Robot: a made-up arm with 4 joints. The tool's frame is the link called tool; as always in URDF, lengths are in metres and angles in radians. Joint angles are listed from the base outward. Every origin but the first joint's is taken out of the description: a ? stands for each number. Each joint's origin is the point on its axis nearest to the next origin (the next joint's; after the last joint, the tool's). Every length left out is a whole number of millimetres.
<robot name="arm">
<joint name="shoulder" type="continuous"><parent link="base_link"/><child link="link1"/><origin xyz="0 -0.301 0.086" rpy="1.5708 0 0"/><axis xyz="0 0 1"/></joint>
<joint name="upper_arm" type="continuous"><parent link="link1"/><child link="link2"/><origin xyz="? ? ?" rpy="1.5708 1.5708 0"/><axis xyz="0 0 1"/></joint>
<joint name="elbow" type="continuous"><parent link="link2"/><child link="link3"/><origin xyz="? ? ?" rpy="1.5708 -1.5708 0"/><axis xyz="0 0 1"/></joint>
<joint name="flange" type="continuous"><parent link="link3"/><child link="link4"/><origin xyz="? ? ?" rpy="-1.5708 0 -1.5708"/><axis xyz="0 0 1"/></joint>
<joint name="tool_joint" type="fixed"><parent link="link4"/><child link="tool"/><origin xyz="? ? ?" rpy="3.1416 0 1.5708"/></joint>
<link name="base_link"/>
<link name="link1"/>
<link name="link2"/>
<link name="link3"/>
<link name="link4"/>
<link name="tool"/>
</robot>
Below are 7 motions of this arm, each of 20 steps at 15 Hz.
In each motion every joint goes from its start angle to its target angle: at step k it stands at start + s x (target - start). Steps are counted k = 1, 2, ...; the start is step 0. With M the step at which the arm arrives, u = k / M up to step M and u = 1 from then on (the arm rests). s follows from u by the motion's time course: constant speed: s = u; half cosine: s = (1 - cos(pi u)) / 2; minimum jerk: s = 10 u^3 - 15 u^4 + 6 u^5.
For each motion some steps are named. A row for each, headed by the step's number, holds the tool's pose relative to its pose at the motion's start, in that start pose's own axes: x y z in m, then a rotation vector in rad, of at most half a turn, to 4 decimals.
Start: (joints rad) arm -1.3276 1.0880 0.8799 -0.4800
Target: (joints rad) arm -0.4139 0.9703 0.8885 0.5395
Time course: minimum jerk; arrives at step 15
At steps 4, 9, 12, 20:
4: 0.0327 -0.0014 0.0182 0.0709 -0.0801 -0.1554
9: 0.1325 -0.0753 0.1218 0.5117 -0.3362 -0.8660
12: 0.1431 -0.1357 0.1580 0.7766 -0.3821 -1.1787
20: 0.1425 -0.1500 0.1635 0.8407 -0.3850 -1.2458

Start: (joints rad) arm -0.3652 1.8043 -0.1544 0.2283
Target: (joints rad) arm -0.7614 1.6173 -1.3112 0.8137
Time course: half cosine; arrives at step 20
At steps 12, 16, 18, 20:
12: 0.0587 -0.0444 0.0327 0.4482 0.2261 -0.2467
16: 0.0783 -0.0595 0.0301 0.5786 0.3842 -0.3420
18: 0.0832 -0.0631 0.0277 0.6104 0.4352 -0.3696
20: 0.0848 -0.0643 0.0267 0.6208 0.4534 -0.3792

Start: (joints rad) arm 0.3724 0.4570 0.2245 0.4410
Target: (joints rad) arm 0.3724 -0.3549 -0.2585 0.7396
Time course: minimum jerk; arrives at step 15
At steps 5, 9, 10, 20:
5: -0.0198 0.0131 0.0100 0.1034 0.0197 0.1053
9: -0.0709 0.0332 0.0252 0.2899 0.1364 0.3536
10: -0.0835 0.0361 0.0271 0.3205 0.1751 0.4117
20: -0.1092 0.0398 0.0291 0.3648 0.2609 0.5259

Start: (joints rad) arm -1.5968 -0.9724 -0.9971 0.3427
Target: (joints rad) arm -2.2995 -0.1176 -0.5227 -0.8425
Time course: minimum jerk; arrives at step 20
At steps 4, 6, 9, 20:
4: -0.0097 0.0046 0.0044 0.0138 -0.0250 0.0214
6: -0.0270 0.0122 0.0110 0.0302 -0.0677 0.0551
9: -0.0652 0.0282 0.0208 0.0299 -0.1428 0.1103
20: -0.1498 0.0704 0.0322 -0.0802 -0.0927 0.1705

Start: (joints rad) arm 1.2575 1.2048 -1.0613 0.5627
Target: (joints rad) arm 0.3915 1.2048 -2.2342 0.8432
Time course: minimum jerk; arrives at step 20
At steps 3, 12, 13, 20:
3: 0.0014 -0.0025 0.0029 0.0061 0.0085 -0.0147
12: 0.0214 -0.0549 0.0768 0.1812 0.1692 -0.3986
13: 0.0216 -0.0596 0.0859 0.2076 0.1827 -0.4467
20: 0.0193 -0.0699 0.1110 0.2890 0.2141 -0.5797

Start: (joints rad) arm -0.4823 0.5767 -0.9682 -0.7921
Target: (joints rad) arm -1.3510 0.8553 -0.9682 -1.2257
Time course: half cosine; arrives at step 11
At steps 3, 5, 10, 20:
3: -0.0117 0.0141 0.0133 -0.0347 0.0831 -0.0543
5: -0.0236 0.0379 0.0355 -0.0838 0.2167 -0.1288
10: -0.0230 0.0966 0.0887 -0.1662 0.5451 -0.2641
20: -0.0222 0.0988 0.0907 -0.1683 0.5582 -0.2684

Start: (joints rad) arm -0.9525 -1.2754 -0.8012 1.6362
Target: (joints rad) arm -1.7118 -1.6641 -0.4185 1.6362
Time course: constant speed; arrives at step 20
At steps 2, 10, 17, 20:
2: -0.0199 -0.0052 -0.0120 -0.0442 0.0320 0.0130
10: -0.1090 -0.0242 -0.0390 -0.1922 0.1699 0.0972
17: -0.1921 -0.0369 -0.0328 -0.2746 0.3031 0.2031
20: -0.2267 -0.0407 -0.0212 -0.2943 0.3634 0.2542

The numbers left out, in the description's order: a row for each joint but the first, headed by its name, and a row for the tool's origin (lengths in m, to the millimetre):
upper_arm: -0.115 -0.149 0
elbow: 0.069 0.064 0
flange: -0.01 0.089 0
tool: 0.165 0.044 0

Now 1 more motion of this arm.
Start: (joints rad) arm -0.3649 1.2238 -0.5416 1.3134
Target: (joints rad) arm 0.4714 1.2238 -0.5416 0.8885
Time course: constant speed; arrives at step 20
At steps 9, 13, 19, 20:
9: -0.0783 0.0400 -0.0278 0.2258 0.2949 0.2550
13: -0.1147 0.0538 -0.0268 0.3450 0.4129 0.3648
19: -0.1665 0.0678 -0.0119 0.5448 0.5735 0.5219
20: -0.1745 0.0692 -0.0081 0.5805 0.5983 0.5469

